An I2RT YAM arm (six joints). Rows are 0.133 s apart.
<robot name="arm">
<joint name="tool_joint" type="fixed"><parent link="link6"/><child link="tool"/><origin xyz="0 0 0" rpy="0 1.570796 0"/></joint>
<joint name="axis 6" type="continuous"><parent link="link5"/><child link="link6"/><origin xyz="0.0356 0 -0.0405" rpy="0 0 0"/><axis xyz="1 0 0"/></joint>
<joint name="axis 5" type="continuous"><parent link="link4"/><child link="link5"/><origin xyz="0.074 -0.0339 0.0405" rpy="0 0 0"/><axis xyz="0 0 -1"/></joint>
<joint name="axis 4" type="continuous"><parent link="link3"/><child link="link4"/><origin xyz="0.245 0.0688 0.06" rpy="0 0 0"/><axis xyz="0 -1 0"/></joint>
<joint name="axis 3" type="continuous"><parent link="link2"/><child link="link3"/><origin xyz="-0.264 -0.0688 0" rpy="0 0 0"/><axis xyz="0 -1 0"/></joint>
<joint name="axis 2" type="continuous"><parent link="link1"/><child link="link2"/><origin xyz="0.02 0.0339 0.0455" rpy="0 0 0"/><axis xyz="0 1 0"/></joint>
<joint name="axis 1" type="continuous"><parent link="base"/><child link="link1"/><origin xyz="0 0 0.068" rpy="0 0 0"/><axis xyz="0 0 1"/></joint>
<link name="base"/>
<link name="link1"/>
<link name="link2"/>
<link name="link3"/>
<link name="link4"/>
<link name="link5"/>
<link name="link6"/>
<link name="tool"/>
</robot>
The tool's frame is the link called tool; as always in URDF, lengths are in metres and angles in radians. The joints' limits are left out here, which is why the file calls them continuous.
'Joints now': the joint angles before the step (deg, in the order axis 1, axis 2, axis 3, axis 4, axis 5, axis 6). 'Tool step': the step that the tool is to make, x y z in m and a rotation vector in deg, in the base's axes. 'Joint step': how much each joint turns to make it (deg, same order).
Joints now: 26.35, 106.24, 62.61, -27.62, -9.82, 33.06
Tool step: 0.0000, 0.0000, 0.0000, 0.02, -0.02, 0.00
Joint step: 0.00, -0.01, -0.01, 0.03, -0.01, 0.00
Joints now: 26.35, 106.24, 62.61, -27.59, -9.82, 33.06
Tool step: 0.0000, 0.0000, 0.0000, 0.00, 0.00, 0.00
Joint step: 0.00, 0.00, 0.00, 0.00, 0.00, 0.00
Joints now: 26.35, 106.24, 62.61, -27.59, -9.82, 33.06
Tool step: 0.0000, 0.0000, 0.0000, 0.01, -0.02, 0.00
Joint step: 0.00, -0.01, -0.01, 0.03, 0.00, 0.00
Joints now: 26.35, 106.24, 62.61, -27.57, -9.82, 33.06
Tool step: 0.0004, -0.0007, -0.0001, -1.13, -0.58, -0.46
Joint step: 0.00, -0.01, -0.01, 0.02, 1.35, 0.03
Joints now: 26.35, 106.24, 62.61, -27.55, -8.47, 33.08
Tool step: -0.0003, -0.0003, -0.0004, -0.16, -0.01, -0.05
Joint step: -0.01, -0.02, -0.12, 0.03, 0.15, -0.01
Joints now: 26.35, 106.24, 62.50, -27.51, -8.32, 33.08
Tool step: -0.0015, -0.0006, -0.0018, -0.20, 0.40, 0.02
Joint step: 0.02, 0.02, -0.38, -0.05, 0.00, 0.00
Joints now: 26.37, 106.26, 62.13, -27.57, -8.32, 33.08
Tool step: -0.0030, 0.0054, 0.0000, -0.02, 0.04, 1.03
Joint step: 1.02, -0.01, -0.01, -0.05, 0.00, -0.01
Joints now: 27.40, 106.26, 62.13, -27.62, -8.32, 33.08
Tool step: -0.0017, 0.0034, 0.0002, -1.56, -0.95, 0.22
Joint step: 0.83, -0.05, 0.00, 0.06, 1.92, 0.00
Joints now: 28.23, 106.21, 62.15, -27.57, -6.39, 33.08
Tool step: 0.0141, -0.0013, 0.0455, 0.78, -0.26, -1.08
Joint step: -1.31, -2.04, 8.65, -10.11, -0.62, -0.04
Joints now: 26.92, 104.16, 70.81, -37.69, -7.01, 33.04
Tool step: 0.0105, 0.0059, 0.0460, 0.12, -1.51, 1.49
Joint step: 0.09, -0.36, 10.17, -9.31, 0.07, -1.53
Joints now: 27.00, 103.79, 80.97, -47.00, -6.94, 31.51
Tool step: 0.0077, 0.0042, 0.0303, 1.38, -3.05, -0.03
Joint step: 0.05, -0.01, 6.37, -3.03, 0.18, 0.02
